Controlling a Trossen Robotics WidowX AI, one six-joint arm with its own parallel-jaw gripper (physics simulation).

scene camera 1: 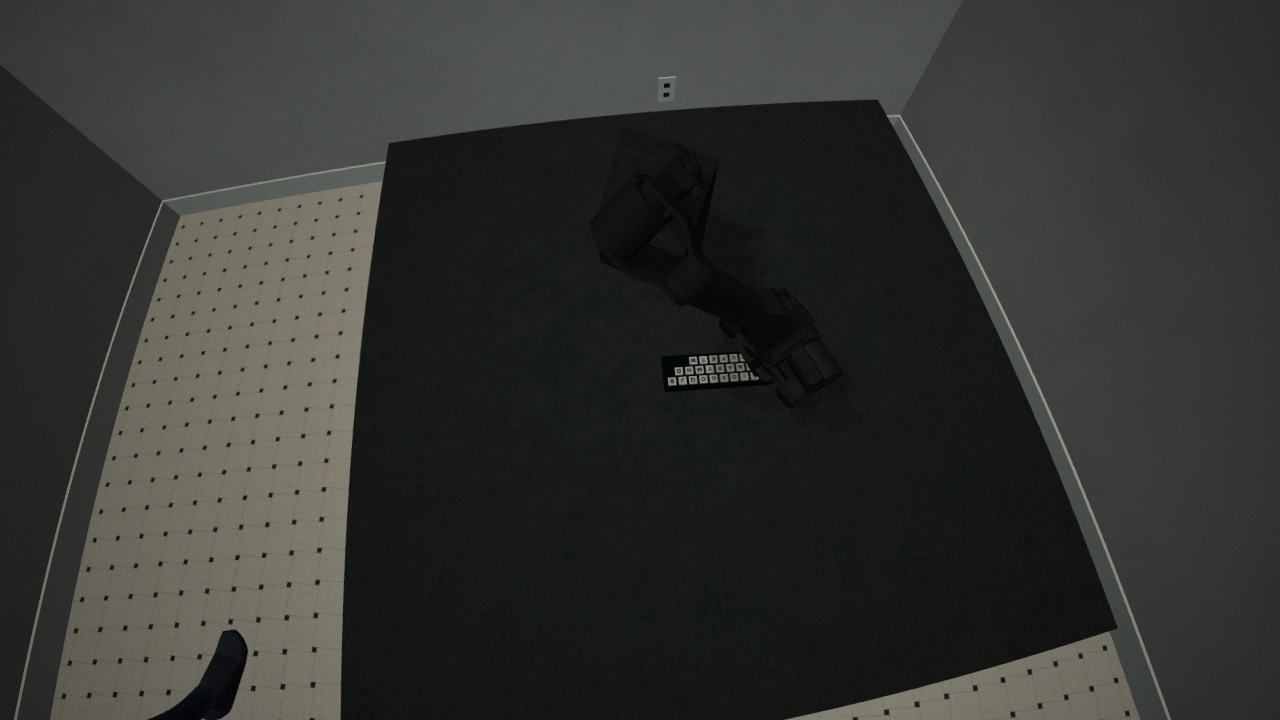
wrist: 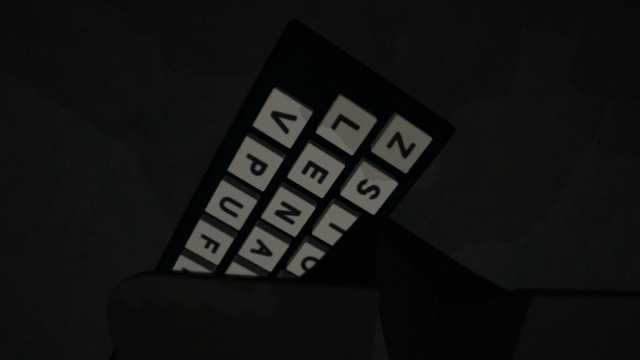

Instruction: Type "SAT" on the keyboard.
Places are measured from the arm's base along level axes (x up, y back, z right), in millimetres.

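Where they show: gripper, fingertip midpoint: (scene camera 1: pixel 755 372) (wrist: pixel 371 230); arm's base, origin of the base link: (scene camera 1: pixel 682 176).
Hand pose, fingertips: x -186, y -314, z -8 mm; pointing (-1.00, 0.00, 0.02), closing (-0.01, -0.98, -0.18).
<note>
Each offset is from my fingertips to the top centre of the thing. Level surfaces: height alone.
The black keyboard @[dz +51, dx -20, dy +42 mm] (scene camera 1: pixel 666 365) (wrist: pixel 320 65) with white keys lies flat on the dark table. In the wrist view it is tilted, with the S key @[dz -5, dx -20, dy +1 mm] (wrist: pixel 369 187) near its right edge and the A key @[dz +29, dx -20, dy +34 mm] (wrist: pixel 263 248) in the middle row. The T key does not show in the wrist view; the near part of the keyboard is hidden behind the gripper. My gripper (wrist: pixel 371 230) is shut and empty. Its dark tip shows just below the S key and covers part of the I key @[dz +13, dx -20, dy +7 mm] (wrist: pixel 332 220). Its height above the keys is unclear. In the scene view the arm hides the keyboard's right end.
The dark arm (scene camera 1: pixel 729 300) reaches from its base (scene camera 1: pixel 657 147) at the back of the table @[dx -37 mm] (scene camera 1: pixel 537 537). Grey walls stand behind and to the right. A person's dark foot (scene camera 1: pixel 230 658) shows on the tiled floor (scene camera 1: pixel 241 376) at the lower left.
</note>
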